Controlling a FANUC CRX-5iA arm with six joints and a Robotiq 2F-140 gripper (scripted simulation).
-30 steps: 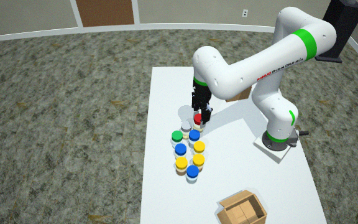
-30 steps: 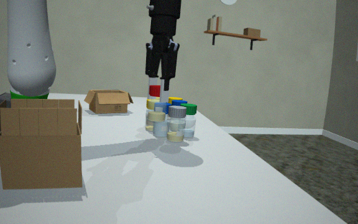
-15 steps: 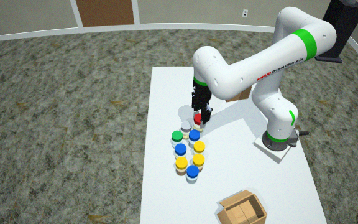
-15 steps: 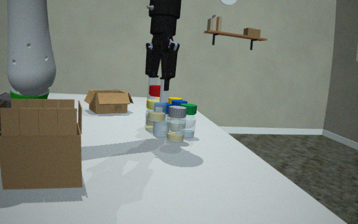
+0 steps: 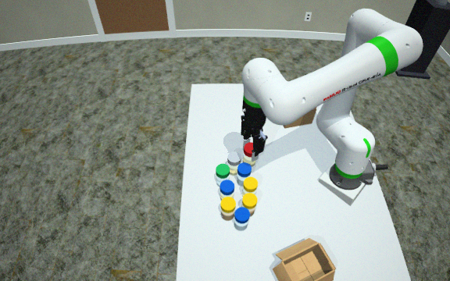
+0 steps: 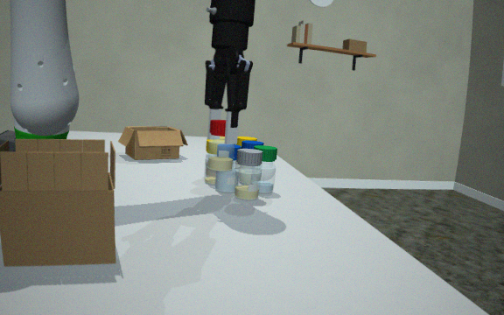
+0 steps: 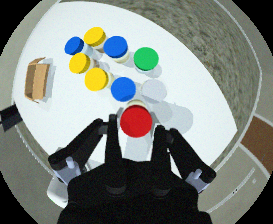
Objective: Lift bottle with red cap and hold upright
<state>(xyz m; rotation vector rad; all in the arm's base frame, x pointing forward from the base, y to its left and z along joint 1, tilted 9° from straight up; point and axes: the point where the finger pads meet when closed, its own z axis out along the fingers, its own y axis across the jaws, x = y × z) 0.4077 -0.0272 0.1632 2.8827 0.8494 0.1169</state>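
Right now my hand is 40 mm above the red-capped bottle. The rest, counted from my hand: yellow-capped bottle (120 mm to the left, 100 mm below); grey-capped bottle (100 mm below, 60 mm ahead); green-capped bottle (110 mm ahead, 100 mm below, 60 mm to the left).
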